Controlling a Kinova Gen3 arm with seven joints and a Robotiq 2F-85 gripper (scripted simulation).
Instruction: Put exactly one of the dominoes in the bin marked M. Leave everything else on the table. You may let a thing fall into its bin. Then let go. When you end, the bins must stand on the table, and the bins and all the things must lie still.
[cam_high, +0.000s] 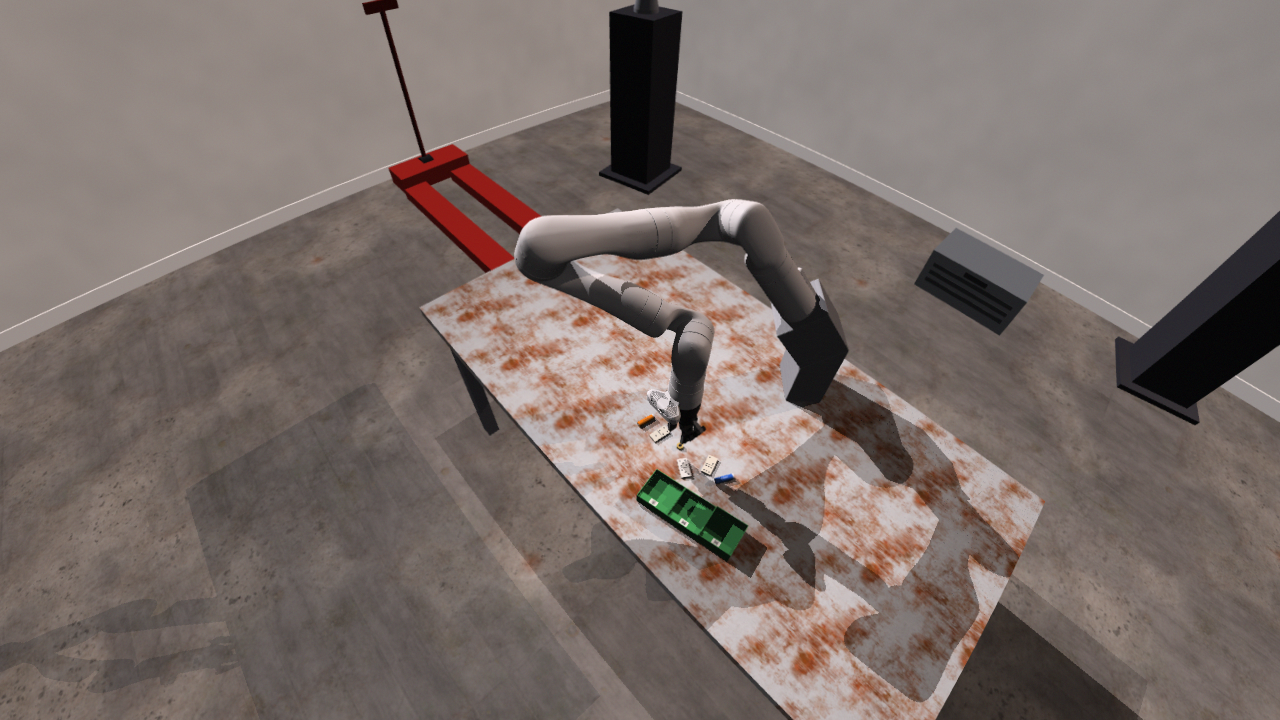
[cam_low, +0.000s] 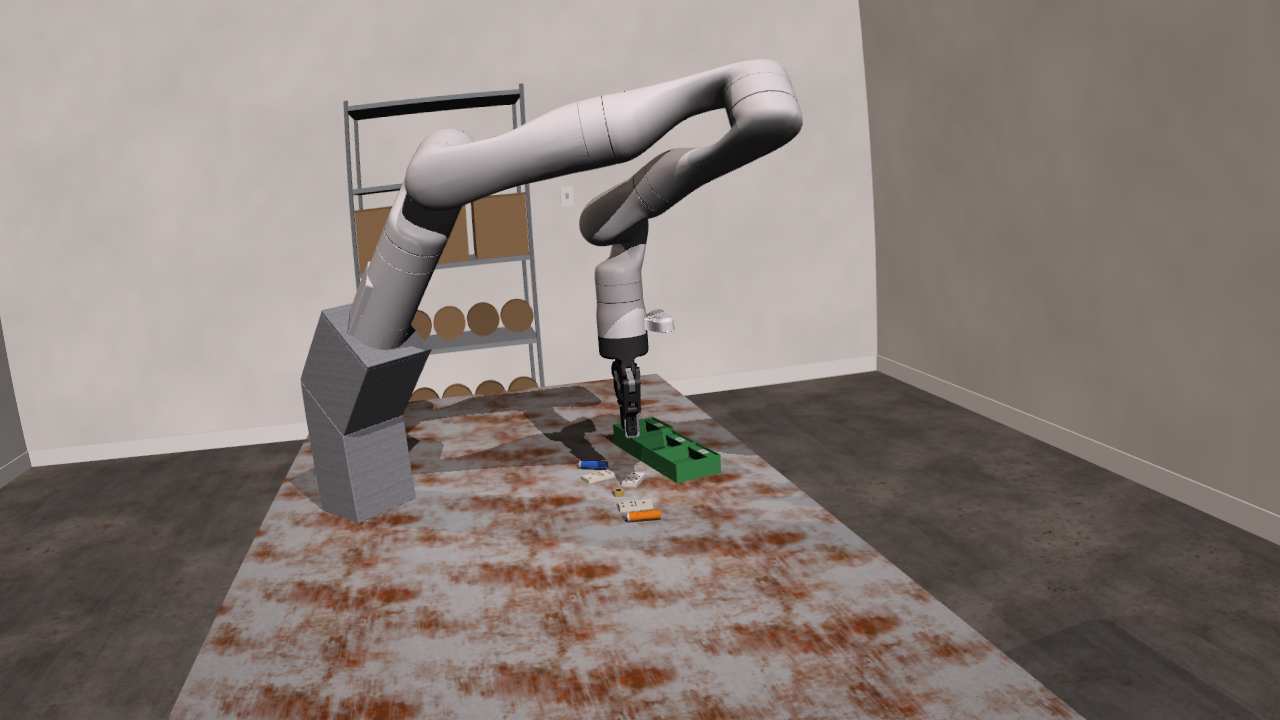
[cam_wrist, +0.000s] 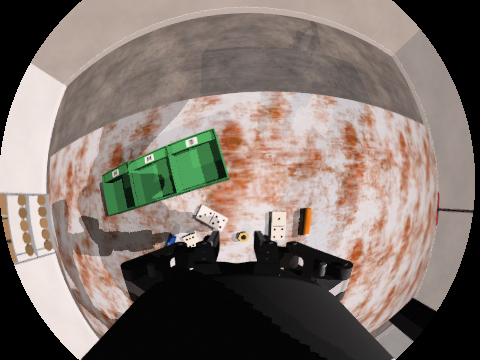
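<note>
My gripper is now 30 mm past the white domino, 60 mm to the left of it and 110 mm above it. Also, from my hand: blue cylinder 10 mm behind, 140 mm to the left, 110 mm below; yellow nut 30 mm behind, 110 mm below; orange cylinder 40 mm behind, 120 mm to the right, 110 mm below.
</note>
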